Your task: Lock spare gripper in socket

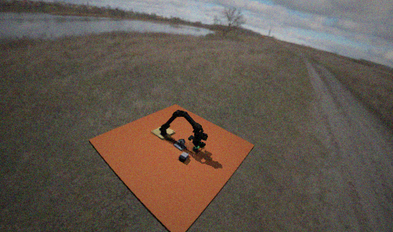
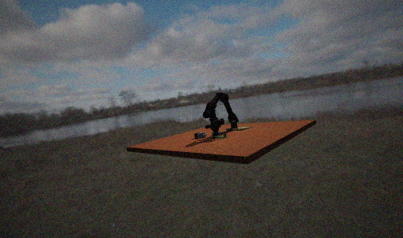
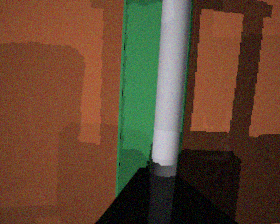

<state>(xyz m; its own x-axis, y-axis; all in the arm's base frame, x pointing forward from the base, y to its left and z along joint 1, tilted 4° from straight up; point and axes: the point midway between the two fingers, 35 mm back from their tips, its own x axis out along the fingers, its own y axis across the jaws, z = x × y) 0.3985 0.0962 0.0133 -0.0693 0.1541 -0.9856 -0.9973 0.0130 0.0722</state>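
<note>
My gripper tip is 2 cm to the right of the green cradle. From my gripper tip the other things lie so: spare gripper 19 cm to the right; mount 13 cm behind, 10 cm to the right, 3 cm above.
</note>
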